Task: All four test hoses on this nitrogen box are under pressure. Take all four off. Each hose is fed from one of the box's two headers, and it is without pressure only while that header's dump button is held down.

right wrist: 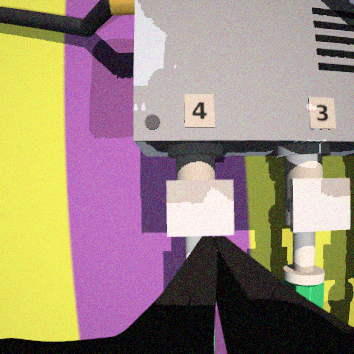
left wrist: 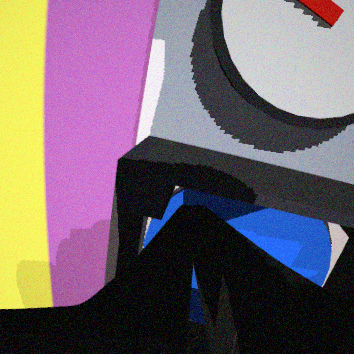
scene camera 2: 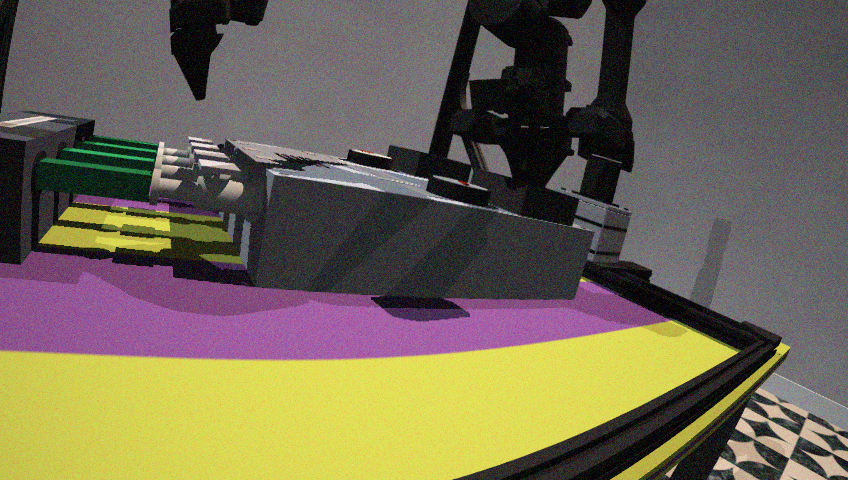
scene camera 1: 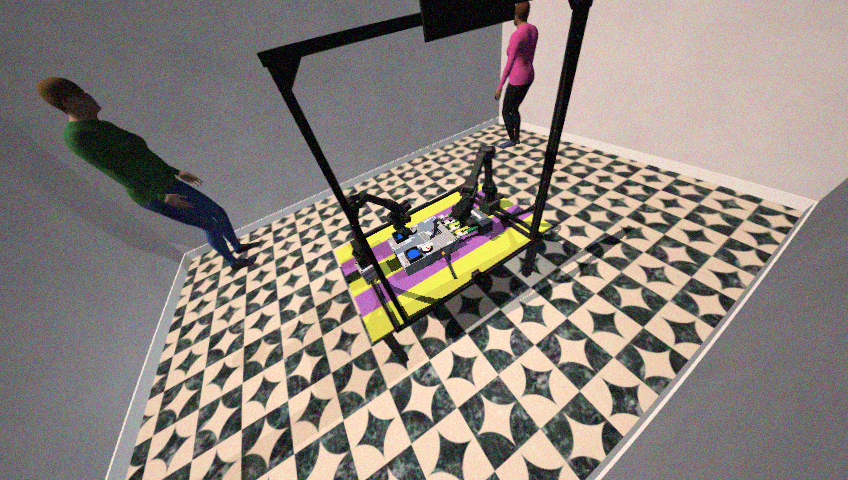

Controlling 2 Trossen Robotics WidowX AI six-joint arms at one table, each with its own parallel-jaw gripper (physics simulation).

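Frame: origin at the left arm's base, x back, y right, z up, level; metres.
Seen in the pictures: left gripper, fingertip midpoint: (left wrist: 190,216) (scene camera 2: 524,211) (scene camera 1: 401,234); right gripper, fingertip midpoint: (right wrist: 211,246) (scene camera 2: 200,100) (scene camera 1: 460,227); left arm's base, link origin: (scene camera 2: 595,200) (scene camera 1: 365,263); right arm's base, link origin: (scene camera 1: 489,199).
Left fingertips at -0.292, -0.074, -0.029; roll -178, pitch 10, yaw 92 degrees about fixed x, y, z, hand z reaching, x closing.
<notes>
Offsets run from my left fingertips to a thing's middle, as dx, dy, dz. "*": to the spot under its first point.
The grey nitrogen box (scene camera 1: 437,240) (scene camera 2: 416,243) (right wrist: 240,75) has white blocks at its ports; those at port 4 {* -0.253, +0.262, -0.006} (right wrist: 200,207) and port 3 {* -0.264, +0.193, -0.006} (right wrist: 321,205) show in the right wrist view. Green hoses (scene camera 2: 95,173) (right wrist: 310,295) with pale collars line up with the ports. My right gripper (right wrist: 211,246) (scene camera 2: 200,98) is shut and empty, its tips over the near edge of port 4's block, hiding much of that hose. My left gripper (left wrist: 190,216) (scene camera 2: 526,185) is shut and empty, tips over a blue dump button {+0.019, +0.018, -0.011} (left wrist: 280,240) inside a black guard. How far the button is down cannot be seen.
A gauge {* -0.054, +0.024, +0.012} (left wrist: 295,55) with a red needle is beside the guarded button. Another blue button {+0.048, +0.206, +0.002} (scene camera 1: 413,253) is nearer the front. A dark block {* -0.427, +0.042, -0.026} (scene camera 2: 23,178) stands at the hoses' far end. Black frame posts (scene camera 1: 553,130) rise at the table. Two people stand beyond.
</notes>
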